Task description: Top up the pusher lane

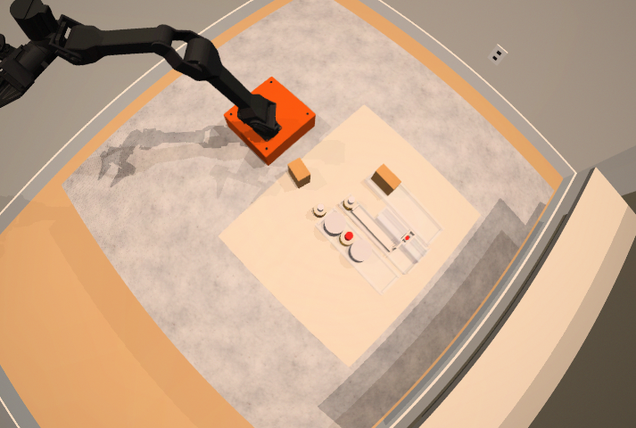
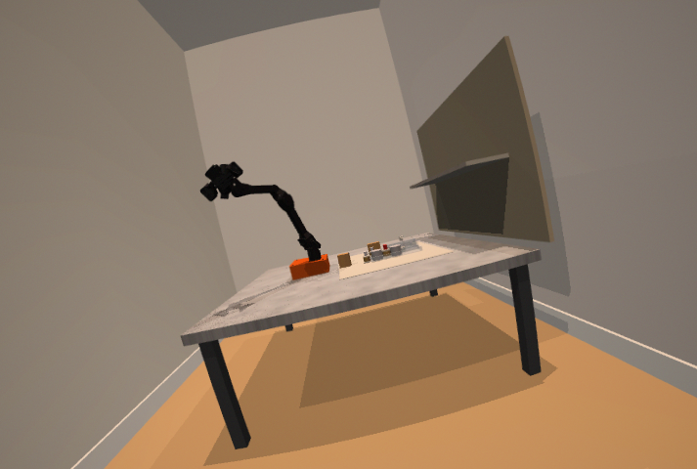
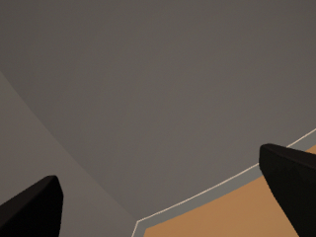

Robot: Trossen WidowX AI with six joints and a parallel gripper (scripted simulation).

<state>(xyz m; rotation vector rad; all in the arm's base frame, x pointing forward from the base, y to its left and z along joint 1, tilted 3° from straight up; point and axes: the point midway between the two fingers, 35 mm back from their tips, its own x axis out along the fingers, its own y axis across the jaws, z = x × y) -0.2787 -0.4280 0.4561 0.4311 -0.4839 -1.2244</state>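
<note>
The brown box lies 50 cm below my gripper tip, 44 cm to the left of it and 41 cm ahead of it. The rest, counted from my gripper tip: red marker (76 cm ahead, 50 cm to the left, 46 cm below); then clear pusher lane (72 cm ahead, 51 cm below, 49 cm to the left).
</note>
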